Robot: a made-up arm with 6 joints.
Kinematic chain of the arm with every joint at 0, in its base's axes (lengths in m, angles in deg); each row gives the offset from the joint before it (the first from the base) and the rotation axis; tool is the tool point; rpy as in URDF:
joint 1: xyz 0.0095 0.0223 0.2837 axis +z
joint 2: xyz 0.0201 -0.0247 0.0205 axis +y
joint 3: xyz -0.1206 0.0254 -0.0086 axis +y
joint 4: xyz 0.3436 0.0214 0.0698 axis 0.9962 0 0.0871
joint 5: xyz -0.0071 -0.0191 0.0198 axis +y
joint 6: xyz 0.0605 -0.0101 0.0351 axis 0.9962 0 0.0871
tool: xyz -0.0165 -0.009 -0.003 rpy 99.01 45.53 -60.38
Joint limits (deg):
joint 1: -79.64..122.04
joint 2: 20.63..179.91
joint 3: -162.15..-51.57
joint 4: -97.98..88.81
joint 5: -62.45..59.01
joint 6: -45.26..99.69
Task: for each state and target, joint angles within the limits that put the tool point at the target. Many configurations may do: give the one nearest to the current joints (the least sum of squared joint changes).
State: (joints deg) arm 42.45 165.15 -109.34 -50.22 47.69 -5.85
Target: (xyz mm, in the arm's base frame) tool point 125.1 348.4 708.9
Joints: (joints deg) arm 69.01 116.85 -147.27 -54.28 41.55 -6.57
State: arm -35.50 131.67 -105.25 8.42 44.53 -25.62
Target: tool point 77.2 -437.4 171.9
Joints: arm -79.47 147.85 -105.64 8.46 41.65 -26.45
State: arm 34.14 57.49 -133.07 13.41 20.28 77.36
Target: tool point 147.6 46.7 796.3
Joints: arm 15.26 84.65 -140.64 12.57 16.90 76.01
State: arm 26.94 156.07 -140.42 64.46 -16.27 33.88
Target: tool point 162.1 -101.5 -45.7
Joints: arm -23.93 176.20 -85.25 73.32 -33.13 30.56
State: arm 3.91 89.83 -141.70 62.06 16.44 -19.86
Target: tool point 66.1 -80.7 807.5
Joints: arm -42.93 90.56 -156.06 54.96 8.13 -23.72
